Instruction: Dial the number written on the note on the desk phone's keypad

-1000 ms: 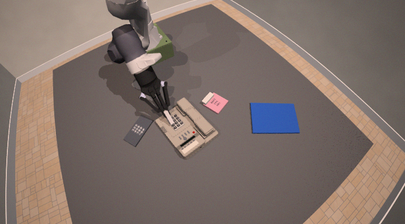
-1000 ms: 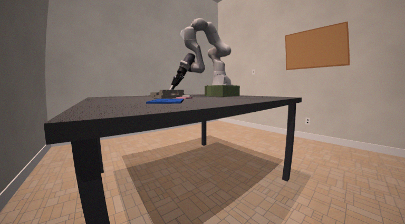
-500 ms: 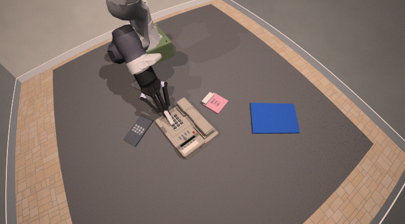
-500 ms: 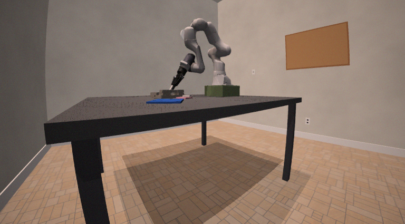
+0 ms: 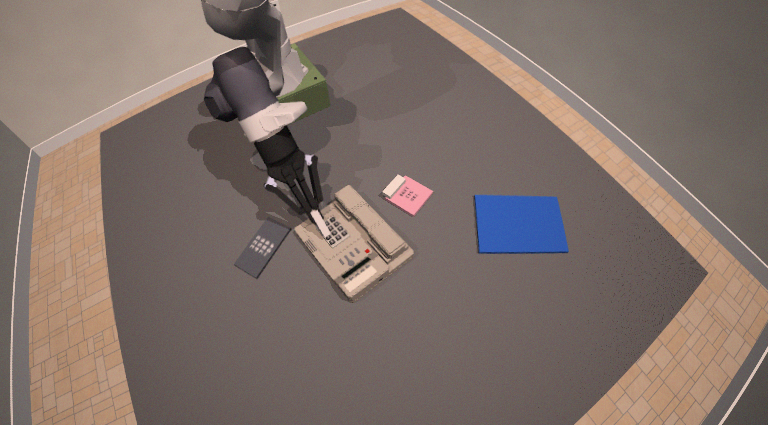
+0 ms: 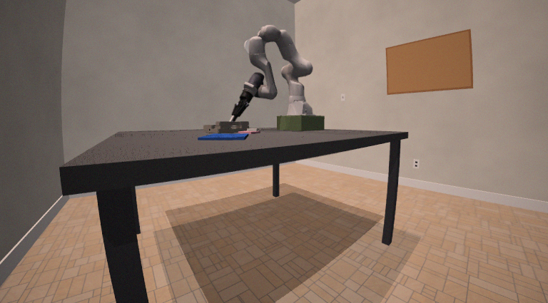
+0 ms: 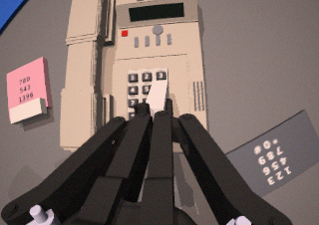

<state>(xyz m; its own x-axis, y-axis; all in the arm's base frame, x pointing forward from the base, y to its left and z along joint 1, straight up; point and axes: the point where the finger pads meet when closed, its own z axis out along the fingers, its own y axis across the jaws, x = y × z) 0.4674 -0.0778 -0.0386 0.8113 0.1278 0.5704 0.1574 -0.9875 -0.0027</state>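
Right now my hand is 100 mm to the right of the handset, 40 mm short of it and 20 mm above it. The rest, counted from my hand: pink note 220 mm to the left, 60 mm below, 10 mm ahead; blue mat 410 mm to the left, 210 mm ahead, 60 mm below.
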